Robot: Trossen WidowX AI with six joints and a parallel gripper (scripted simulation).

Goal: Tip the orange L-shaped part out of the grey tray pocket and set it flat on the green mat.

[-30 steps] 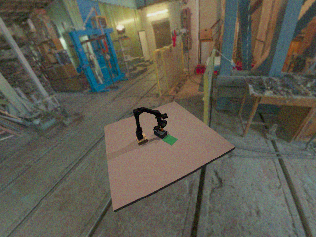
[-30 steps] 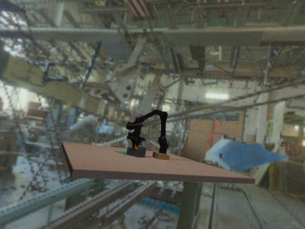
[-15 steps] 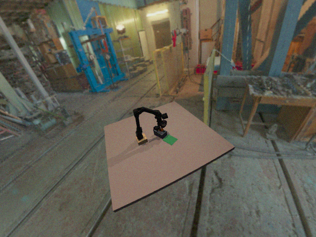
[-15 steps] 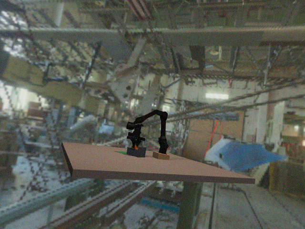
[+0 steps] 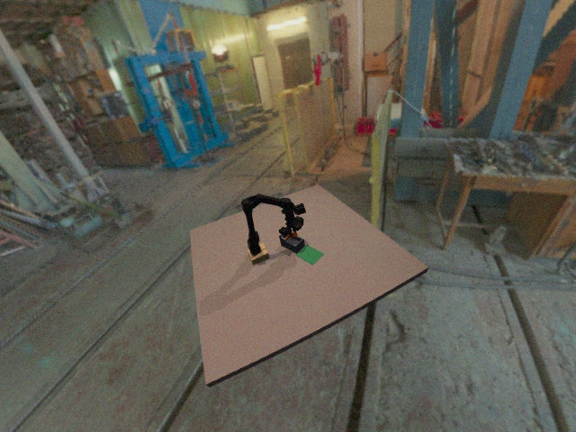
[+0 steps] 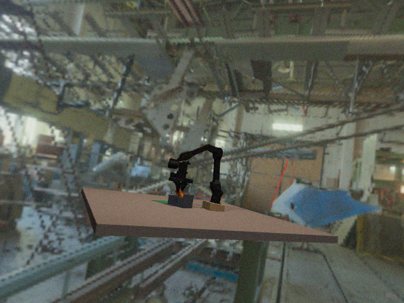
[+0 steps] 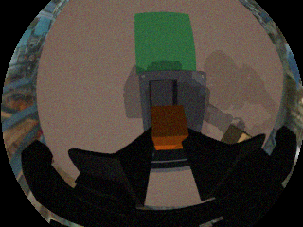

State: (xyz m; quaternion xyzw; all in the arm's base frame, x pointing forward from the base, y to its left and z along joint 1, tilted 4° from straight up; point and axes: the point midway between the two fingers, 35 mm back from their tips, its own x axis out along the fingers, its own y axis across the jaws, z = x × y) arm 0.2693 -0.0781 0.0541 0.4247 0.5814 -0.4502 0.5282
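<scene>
Now: gripper tip 15 cm to the left of the green mat, 10 cm above it and 2 cm short of it. Also, from my gripper tip: orange L-shaped part 3 cm to the left, 3 cm below, 2 cm behind.
</scene>
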